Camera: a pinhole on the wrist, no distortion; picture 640 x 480 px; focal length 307.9 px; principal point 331.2 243.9 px. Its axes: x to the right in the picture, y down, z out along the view. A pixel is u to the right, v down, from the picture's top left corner.
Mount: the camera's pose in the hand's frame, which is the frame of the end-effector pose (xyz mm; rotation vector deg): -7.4 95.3 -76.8 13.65 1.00 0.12
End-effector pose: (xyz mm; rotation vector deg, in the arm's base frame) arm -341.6 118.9 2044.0 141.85 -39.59 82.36
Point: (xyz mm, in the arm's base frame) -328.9 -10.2 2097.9
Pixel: 607.0 340.4
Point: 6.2 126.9 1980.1
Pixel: 395.0 120.1
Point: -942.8 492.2 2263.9
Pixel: behind the camera
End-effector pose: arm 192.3 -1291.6 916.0 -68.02 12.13 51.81
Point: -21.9 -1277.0 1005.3
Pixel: 30.7 308.2
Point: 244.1 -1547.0 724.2
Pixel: behind the camera
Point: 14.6 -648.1 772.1
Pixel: 484.4 419.7
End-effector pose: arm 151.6 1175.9 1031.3 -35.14 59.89 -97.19
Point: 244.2 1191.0 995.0
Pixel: 235.7 268.3
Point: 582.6 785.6 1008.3
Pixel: 461.0 434.8
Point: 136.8 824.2 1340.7
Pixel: 558.9 67.0
